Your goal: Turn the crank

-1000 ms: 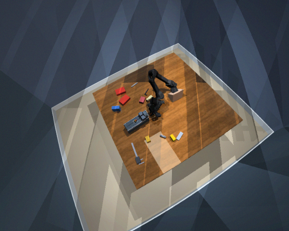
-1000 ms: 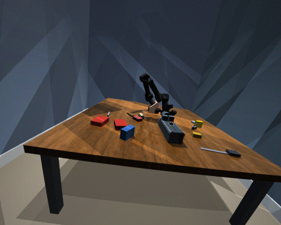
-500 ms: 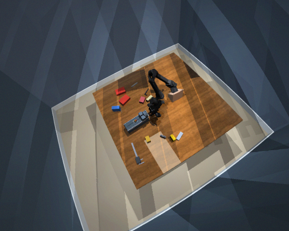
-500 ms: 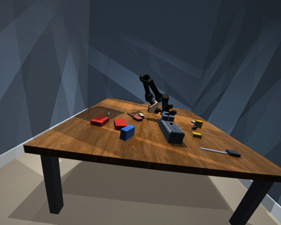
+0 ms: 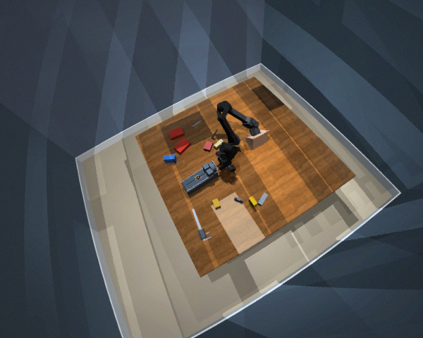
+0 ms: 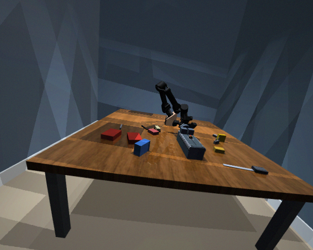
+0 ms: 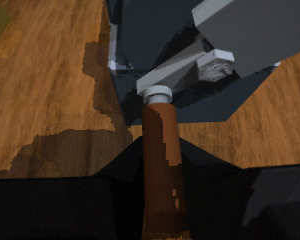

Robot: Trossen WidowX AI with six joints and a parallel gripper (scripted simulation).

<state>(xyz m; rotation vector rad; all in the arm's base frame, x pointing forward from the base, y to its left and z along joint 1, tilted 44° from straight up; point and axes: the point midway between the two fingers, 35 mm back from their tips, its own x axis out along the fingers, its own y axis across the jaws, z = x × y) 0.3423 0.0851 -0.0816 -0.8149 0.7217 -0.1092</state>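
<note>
The brown crank handle lies 2 cm behind my gripper tip and 3 cm above it. Round my gripper tip: pink block 25 cm to the right, 3 cm below; ochre block 12 cm ahead, 22 cm to the left, 3 cm below; red pointer 16 cm ahead, 1 cm to the left, 4 cm above.
</note>
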